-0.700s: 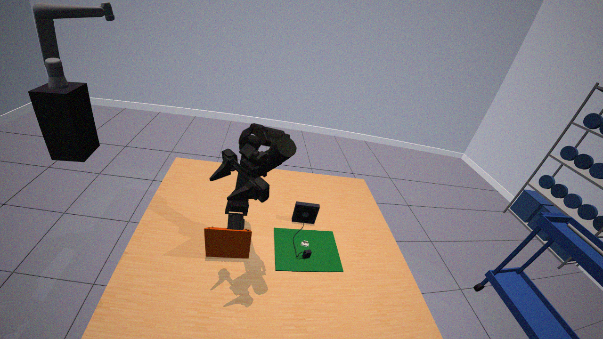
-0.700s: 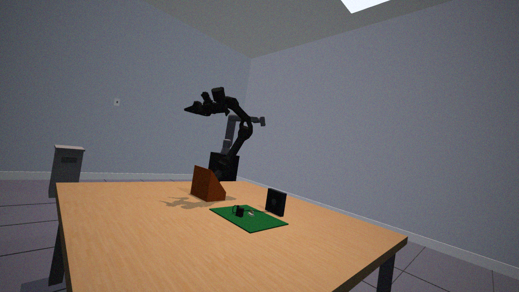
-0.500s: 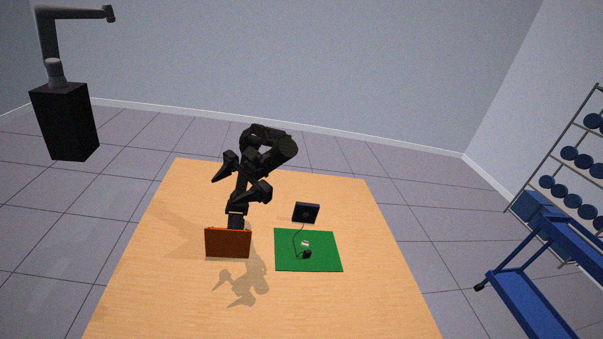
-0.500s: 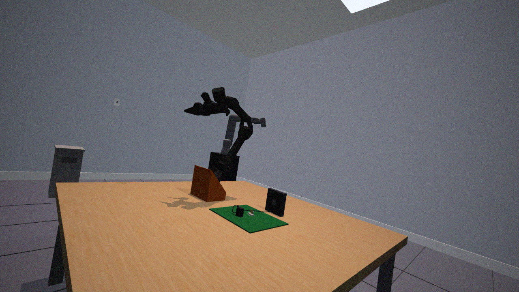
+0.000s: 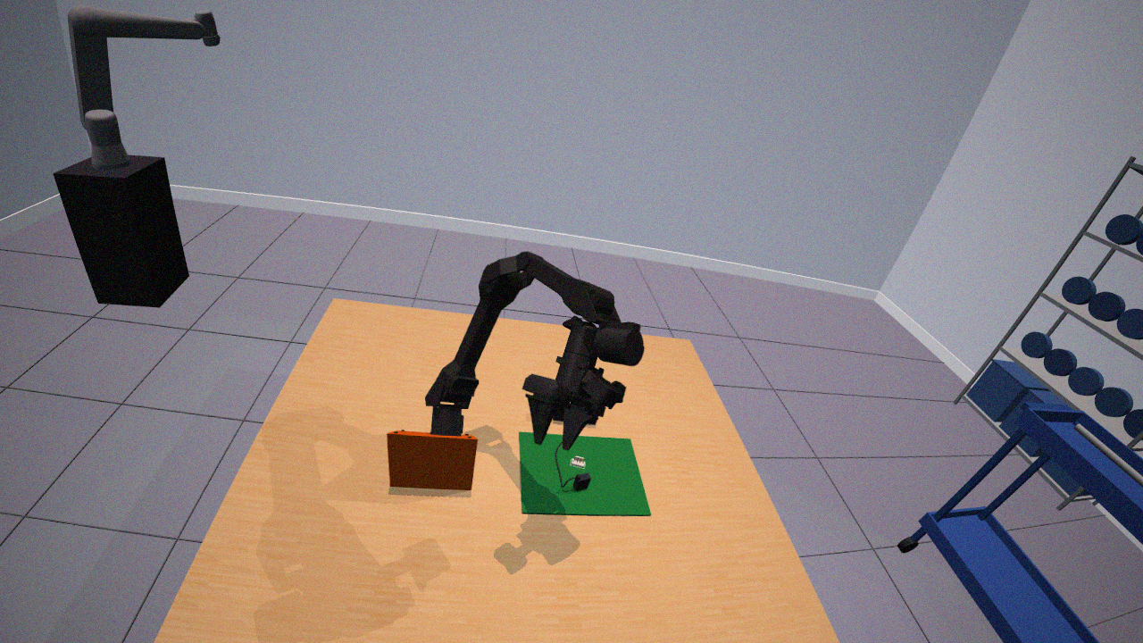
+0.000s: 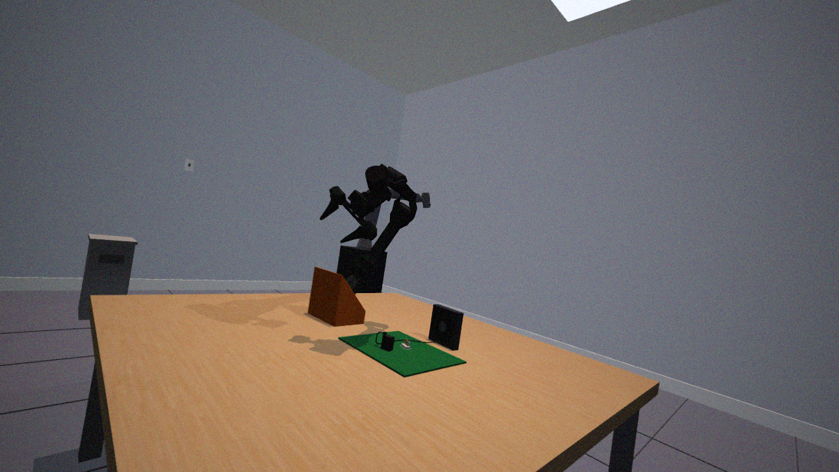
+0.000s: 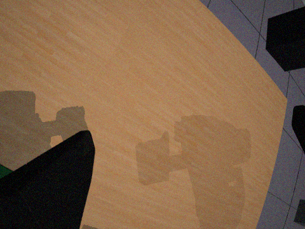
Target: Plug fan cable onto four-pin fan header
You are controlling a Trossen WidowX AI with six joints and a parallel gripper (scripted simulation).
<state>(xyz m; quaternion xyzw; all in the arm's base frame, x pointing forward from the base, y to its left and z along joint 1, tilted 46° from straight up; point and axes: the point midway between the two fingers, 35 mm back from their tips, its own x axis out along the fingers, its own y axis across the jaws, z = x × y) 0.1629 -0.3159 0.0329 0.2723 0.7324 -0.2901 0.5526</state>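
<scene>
My gripper tip is 150 mm short of the black plug, 150 mm to the right of it and 300 mm above it. Round my gripper tip: black fan (190 mm ahead, 370 mm to the left, 260 mm below); then green board (170 mm ahead, 190 mm to the left, 330 mm below).
</scene>
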